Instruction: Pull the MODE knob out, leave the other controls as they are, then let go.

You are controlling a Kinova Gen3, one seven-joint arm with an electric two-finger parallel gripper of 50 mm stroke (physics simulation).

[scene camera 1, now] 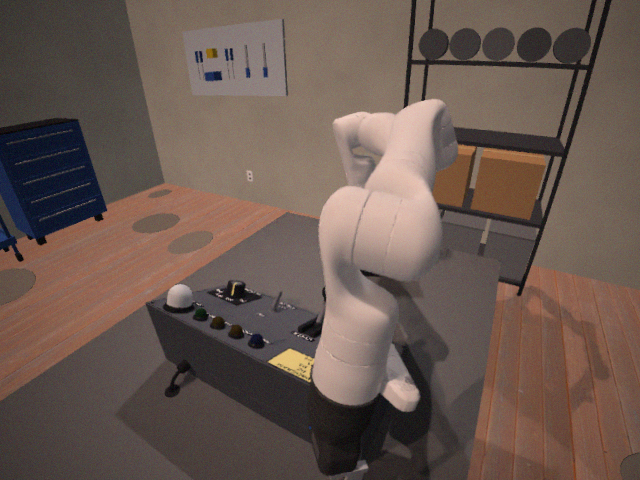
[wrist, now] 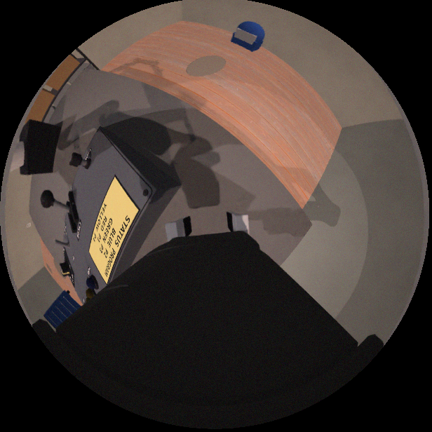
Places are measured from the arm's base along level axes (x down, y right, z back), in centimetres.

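Pixels of known places: gripper, fingertip midpoint: (scene camera 1: 340,472).
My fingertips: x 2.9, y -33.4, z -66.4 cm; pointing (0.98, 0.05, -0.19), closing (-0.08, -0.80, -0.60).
Ahead of a thing's pixels: the offset from my fingertips to its top centre. "*": to the spot under its first point.
The dark control box (scene camera 1: 227,379) (wrist: 107,165) stands on a grey mat. A small black knob (wrist: 76,159) stands near one end of its top in the wrist view; its label is too small to read, and the arm hides that end in scene camera 1. A black rotary knob with a yellow pointer @(dx -0.3, dy +45.9, dz +20.3 cm) (scene camera 1: 235,289) (wrist: 65,269) is at the other end. Between them are a toggle switch @(dx -0.3, dy +34.1, dz +22.9 cm) (scene camera 1: 278,301) and a ball-topped lever (wrist: 47,198), partly hidden by the arm in the scene view. My gripper (wrist: 208,221) is open and empty, beyond the box's edge beside the yellow card, apart from all controls.
On the box are a white dome @(* dx -6.8, dy +42.9, dz +4.5 cm) (scene camera 1: 179,297), a green button @(* dx -4.8, dy +37.5, dz +5.3 cm) (scene camera 1: 200,313), a blue button @(* dx -4.8, dy +23.4, dz +7.1 cm) (scene camera 1: 255,340) (wrist: 92,282) and the yellow card @(dx -4.6, dy +11.5, dz +9.4 cm) (scene camera 1: 292,362) (wrist: 114,228). A black block (wrist: 40,147) stands behind the box. A shelf rack (scene camera 1: 506,136) is against the wall.
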